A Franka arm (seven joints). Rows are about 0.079 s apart.
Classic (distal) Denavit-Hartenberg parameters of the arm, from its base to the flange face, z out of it. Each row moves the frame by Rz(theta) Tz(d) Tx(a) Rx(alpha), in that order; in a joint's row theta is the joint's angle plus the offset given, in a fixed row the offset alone. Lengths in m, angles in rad.
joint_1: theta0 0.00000; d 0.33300; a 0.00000; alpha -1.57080
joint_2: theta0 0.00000; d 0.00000; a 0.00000; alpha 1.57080
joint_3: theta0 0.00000; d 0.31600; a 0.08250; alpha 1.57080
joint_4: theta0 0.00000; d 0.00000; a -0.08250; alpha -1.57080
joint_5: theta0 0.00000; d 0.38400; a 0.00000; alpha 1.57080
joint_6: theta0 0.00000; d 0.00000; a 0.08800; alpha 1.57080
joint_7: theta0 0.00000; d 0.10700; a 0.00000; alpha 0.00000
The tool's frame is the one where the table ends.
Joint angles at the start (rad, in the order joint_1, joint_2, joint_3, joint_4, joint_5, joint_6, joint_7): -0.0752, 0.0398, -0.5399, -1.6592, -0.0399, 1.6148, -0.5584
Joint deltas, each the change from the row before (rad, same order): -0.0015, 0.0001, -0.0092, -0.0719, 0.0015, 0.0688, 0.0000; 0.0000, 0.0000, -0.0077, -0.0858, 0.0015, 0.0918, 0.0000; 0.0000, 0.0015, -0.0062, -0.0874, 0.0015, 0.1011, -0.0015; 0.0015, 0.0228, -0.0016, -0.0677, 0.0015, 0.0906, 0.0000; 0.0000, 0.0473, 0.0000, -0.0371, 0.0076, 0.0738, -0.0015; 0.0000, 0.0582, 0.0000, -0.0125, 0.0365, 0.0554, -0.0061; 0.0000, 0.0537, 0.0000, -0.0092, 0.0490, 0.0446, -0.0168
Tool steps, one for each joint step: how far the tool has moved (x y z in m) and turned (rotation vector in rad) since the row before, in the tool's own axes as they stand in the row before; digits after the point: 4 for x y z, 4 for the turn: 0.0005, 0.0055, 0.0285, 0.0038, -0.0019, 0.0080; 0.0007, 0.0035, 0.0332, -0.0011, 0.0061, 0.0047; -0.0005, 0.0015, 0.0339, -0.0051, 0.0113, 0.0020; 0.0032, -0.0017, 0.0349, -0.0102, -0.0022, -0.0020; 0.0071, -0.0009, 0.0332, -0.0129, -0.0123, -0.0008; 0.0097, -0.0009, 0.0286, 0.0044, -0.0047, 0.0092; 0.0075, -0.0012, 0.0263, 0.0154, -0.0013, 0.0077
